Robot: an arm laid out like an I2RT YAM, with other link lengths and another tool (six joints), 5 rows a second.
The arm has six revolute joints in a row. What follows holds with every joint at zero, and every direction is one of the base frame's.
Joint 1 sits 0.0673 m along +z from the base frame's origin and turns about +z.
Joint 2 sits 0.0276 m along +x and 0.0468 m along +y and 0.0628 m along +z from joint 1 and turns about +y.
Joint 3 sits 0.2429 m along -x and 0.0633 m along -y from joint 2 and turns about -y.
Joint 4 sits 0.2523 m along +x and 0.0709 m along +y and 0.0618 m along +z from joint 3 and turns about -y.
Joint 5 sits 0.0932 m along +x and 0.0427 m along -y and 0.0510 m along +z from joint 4 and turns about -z.
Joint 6 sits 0.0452 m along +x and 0.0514 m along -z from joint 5 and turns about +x.
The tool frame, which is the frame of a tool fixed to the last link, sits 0.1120 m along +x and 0.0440 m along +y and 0.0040 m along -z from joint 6; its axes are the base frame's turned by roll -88.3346, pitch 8.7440 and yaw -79.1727 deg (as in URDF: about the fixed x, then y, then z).
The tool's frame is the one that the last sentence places.
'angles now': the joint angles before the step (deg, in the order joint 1, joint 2, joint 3, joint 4, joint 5, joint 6). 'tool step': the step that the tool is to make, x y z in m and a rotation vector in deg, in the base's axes. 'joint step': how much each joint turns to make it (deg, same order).
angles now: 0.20 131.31 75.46 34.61 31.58 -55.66
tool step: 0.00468 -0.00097 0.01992 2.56 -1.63 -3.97
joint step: 0.41 -1.81 2.76 -5.53 3.13 4.76
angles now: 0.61 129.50 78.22 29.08 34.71 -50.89
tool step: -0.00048 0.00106 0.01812 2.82 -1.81 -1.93
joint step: 0.09 -2.68 0.44 -3.64 0.80 4.11
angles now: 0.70 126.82 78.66 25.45 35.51 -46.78
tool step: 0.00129 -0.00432 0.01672 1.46 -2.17 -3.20
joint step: 0.02 -1.40 1.25 -2.37 2.42 3.19
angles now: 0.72 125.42 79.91 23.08 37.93 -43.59
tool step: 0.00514 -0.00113 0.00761 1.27 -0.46 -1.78
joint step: 0.07 0.34 3.06 -3.75 1.21 2.41
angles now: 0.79 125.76 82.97 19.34 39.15 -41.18
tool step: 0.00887 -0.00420 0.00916 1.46 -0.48 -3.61
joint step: 0.08 1.65 5.89 -6.18 2.76 3.75
